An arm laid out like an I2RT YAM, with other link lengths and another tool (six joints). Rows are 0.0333 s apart.
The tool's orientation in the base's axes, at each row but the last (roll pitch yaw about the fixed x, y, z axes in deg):
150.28, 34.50, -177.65
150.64, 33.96, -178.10
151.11, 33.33, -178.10
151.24, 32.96, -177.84
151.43, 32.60, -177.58
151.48, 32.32, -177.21
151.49, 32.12, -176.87
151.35, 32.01, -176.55
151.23, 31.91, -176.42
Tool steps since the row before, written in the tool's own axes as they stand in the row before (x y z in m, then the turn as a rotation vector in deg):
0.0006, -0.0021, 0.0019, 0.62, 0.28, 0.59
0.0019, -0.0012, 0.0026, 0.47, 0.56, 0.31
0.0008, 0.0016, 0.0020, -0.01, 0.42, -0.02
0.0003, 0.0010, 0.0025, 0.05, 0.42, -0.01
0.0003, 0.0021, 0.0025, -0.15, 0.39, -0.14
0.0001, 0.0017, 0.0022, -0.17, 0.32, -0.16
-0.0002, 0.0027, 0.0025, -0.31, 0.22, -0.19
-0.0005, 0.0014, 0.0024, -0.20, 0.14, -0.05
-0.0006, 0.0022, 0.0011, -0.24, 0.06, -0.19
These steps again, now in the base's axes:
0.0011, -0.0008, -0.0026, -0.32, 0.52, -0.66
0.0000, 0.0002, -0.0034, -0.41, 0.63, -0.26
-0.0002, 0.0024, -0.0013, -0.12, 0.35, 0.19
0.0006, 0.0021, -0.0016, -0.17, 0.36, 0.15
0.0003, 0.0031, -0.0012, -0.05, 0.27, 0.34
0.0004, 0.0026, -0.0010, -0.02, 0.20, 0.34
0.0005, 0.0036, -0.0007, 0.11, 0.11, 0.40
0.0010, 0.0024, -0.0010, 0.10, 0.11, 0.20
0.0003, 0.0025, 0.0004, 0.10, -0.03, 0.29

